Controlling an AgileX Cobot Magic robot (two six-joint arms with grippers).
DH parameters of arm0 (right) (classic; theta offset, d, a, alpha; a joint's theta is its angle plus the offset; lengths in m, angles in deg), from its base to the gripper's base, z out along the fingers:
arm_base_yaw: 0 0.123 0 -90
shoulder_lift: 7.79 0 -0.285 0
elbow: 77.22 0 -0.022 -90
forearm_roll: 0 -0.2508 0 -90
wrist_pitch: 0 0 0.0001 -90
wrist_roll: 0 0.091 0 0
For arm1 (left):
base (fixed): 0 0 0 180
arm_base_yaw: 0 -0.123 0 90
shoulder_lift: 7.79 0 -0.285 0
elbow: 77.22 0 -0.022 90
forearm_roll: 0 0.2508 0 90
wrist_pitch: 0 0 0.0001 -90
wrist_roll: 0 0.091 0 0
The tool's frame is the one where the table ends.
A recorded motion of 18 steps. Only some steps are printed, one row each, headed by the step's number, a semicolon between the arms.
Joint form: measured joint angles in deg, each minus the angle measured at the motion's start. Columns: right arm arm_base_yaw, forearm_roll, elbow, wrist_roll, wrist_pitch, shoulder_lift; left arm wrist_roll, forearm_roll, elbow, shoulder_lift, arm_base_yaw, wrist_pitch.
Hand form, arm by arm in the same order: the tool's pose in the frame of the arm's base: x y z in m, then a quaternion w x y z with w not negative. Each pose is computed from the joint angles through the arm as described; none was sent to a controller.
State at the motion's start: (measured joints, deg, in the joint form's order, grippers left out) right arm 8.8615 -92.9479 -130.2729 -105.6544 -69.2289 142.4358; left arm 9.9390 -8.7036 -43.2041 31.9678 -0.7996 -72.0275
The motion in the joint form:
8: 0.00 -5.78 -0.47 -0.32 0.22 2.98; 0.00 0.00 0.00 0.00 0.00 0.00
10: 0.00 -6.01 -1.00 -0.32 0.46 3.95; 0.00 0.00 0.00 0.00 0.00 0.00
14: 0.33 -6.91 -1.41 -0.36 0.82 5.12; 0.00 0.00 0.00 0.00 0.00 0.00
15: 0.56 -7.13 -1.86 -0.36 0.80 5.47; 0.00 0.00 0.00 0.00 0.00 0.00
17: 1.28 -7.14 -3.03 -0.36 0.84 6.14; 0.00 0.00 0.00 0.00 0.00 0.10
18: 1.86 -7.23 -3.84 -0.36 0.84 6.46; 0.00 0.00 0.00 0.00 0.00 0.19
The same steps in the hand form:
8: 0.5202 0.1661 0.2382 0.59106 -0.43800 0.51812 0.43629; 0.0665 -0.0122 0.3221 0.29900 0.07478 0.95010 -0.04810
10: 0.5226 0.1663 0.2320 0.59025 -0.43429 0.52132 0.43729; 0.0665 -0.0122 0.3221 0.29900 0.07478 0.95010 -0.04810
14: 0.5247 0.1694 0.2241 0.58939 -0.42653 0.52407 0.44277; 0.0665 -0.0122 0.3221 0.29900 0.07478 0.95010 -0.04810
15: 0.5248 0.1716 0.2233 0.58976 -0.42653 0.52205 0.44465; 0.0665 -0.0122 0.3221 0.29900 0.07478 0.95010 -0.04810
17: 0.5241 0.1784 0.2228 0.58964 -0.43106 0.51667 0.44673; 0.0667 -0.0122 0.3222 0.29982 0.07469 0.94985 -0.04803
18: 0.5230 0.1838 0.2239 0.59019 -0.43450 0.51145 0.44866; 0.0668 -0.0122 0.3223 0.30057 0.07461 0.94963 -0.04795

